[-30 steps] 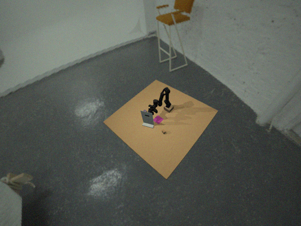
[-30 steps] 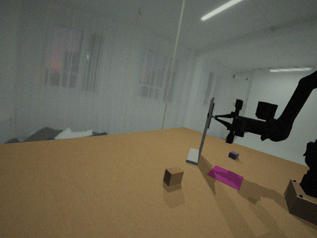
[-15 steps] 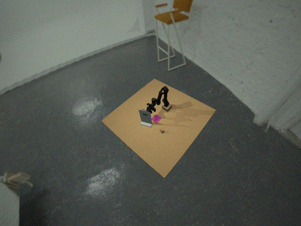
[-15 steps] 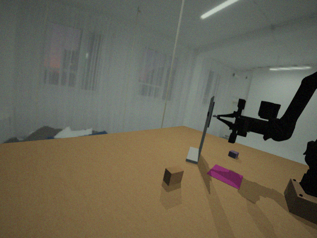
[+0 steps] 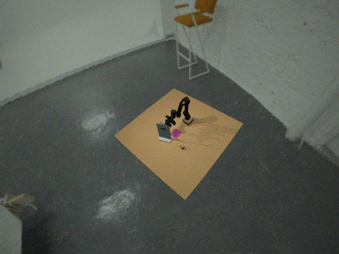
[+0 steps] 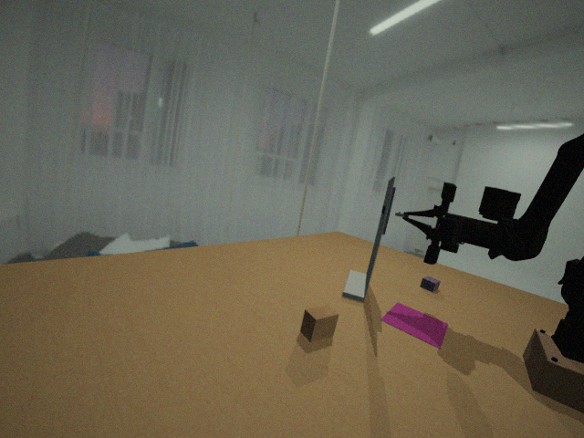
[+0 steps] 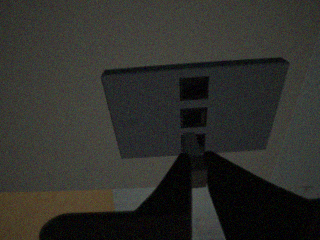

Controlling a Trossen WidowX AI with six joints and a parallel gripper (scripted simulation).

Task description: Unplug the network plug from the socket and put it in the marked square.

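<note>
My gripper tip is 21 cm above the magenta marked square, 10 cm past it and 9 cm to the right of it. From my gripper tip the other things lie so: purple block: 20 cm below, 18 cm to the right, 11 cm behind; then grey network plug: 1 cm ahead; then grey upright panel: 8 cm below, 5 cm ahead, 2 cm to the left.
</note>
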